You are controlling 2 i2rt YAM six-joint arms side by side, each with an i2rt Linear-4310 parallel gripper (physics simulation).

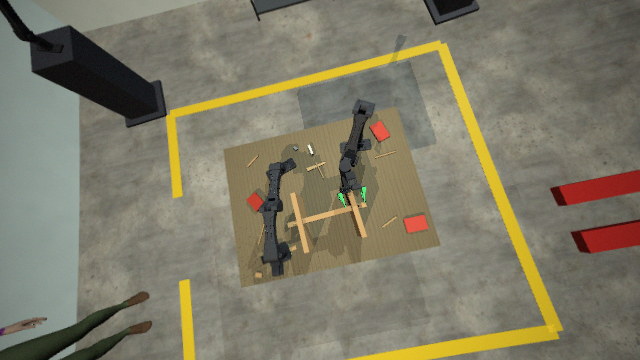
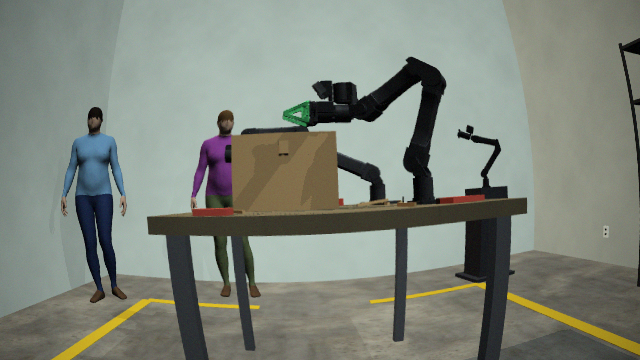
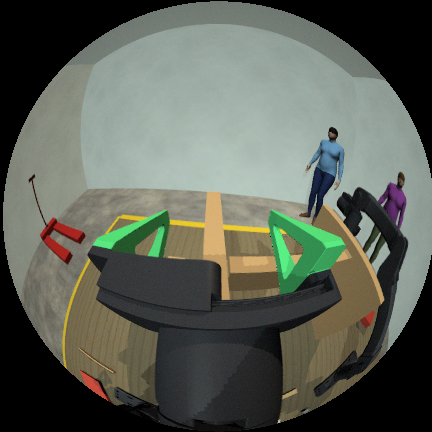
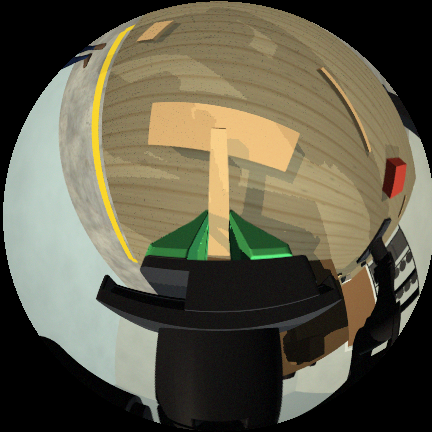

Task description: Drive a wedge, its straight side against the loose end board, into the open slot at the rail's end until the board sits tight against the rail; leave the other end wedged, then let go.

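Seen in the pictures: left gripper, fingertip midpoint: (image 1: pixel 355 205) (image 2: pixel 283 115) (image 3: pixel 218 215); right gripper, fingertip midpoint: (image 1: pixel 288 250) (image 4: pixel 218 215); left arm's base at its link origin: (image 2: pixel 423 203); right arm's base at its link origin: (image 1: pixel 281 169) (image 4: pixel 373 241).
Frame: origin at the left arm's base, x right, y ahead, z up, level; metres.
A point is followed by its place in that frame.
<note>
Two upright end boards stand joined by a rail (image 1: pixel 327 215) {x 0.231, y 0.423, z 0.206 m} (image 3: pixel 250 263) {x 0.133, y 0.406, z 0.207 m}. The right one (image 1: pixel 359 222) {x 0.073, y 0.481, z 0.228 m} (image 2: pixel 310 185) {x 0.087, y 0.323, z 0.070 m} (image 3: pixel 215 240) {x 0.083, y 0.420, z 0.229 m} shows the rail's stub end (image 2: pixel 283 147) {x 0.021, y 0.392, z 0.177 m} through its face. The left one (image 1: pixel 295 204) {x 0.390, y 0.344, z 0.228 m} (image 3: pixel 345 285) {x 0.373, y 0.381, z 0.157 m} has a stub beyond it. I cannot tell which board is loose; the slots are too small to judge. My left gripper (image 1: pixel 353 196) {x 0.085, y 0.397, z 0.284 m} (image 2: pixel 286 115) {x 0.085, y 0.397, z 0.284 m} (image 3: pixel 218 215) {x 0.085, y 0.397, z 0.284 m} is open, its fingers apart on either side of the right board's top edge. My right gripper (image 4: pixel 218 215) {x 0.499, y 0.587, z 0.037 m} is shut on a narrow wooden wedge (image 4: pixel 218 190) {x 0.529, y 0.594, z 0.044 m}, pointing down above the table, left of the boards.
A broad wooden piece (image 4: pixel 180 122) {x 0.570, y 0.634, z 0.025 m} lies below the held wedge. A small block (image 1: pixel 258 275) {x 0.703, y 0.710, z 0.008 m} (image 4: pixel 155 31) is near the table's corner. Crossed wooden pieces (image 1: pixel 316 166) {x 0.269, y 0.096, z 0.007 m}, thin strips (image 1: pixel 385 154) {x -0.175, y 0.088, z 0.009 m} and red blocks (image 1: pixel 416 224) {x -0.267, y 0.537, z 0.015 m} (image 1: pixel 380 131) {x -0.171, y -0.067, z 0.015 m} lie about.
</note>
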